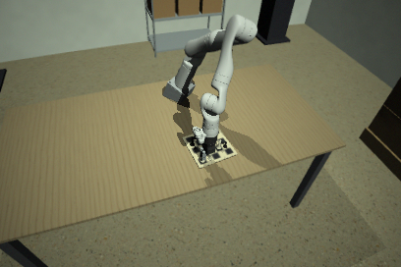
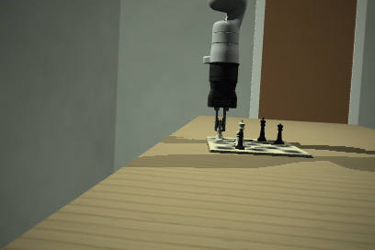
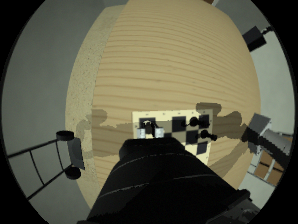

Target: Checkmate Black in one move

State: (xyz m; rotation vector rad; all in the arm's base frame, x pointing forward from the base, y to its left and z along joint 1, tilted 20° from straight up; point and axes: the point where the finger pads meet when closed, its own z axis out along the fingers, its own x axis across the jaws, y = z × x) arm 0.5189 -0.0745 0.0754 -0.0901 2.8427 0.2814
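Right now my hand is 4 cm to the right of the white pawn and 2 cm above it. The rest, counted from my hand: chessboard 8 cm behind, 7 cm to the left, 4 cm below; then black piece 5 cm behind, 15 cm to the left, 2 cm below.
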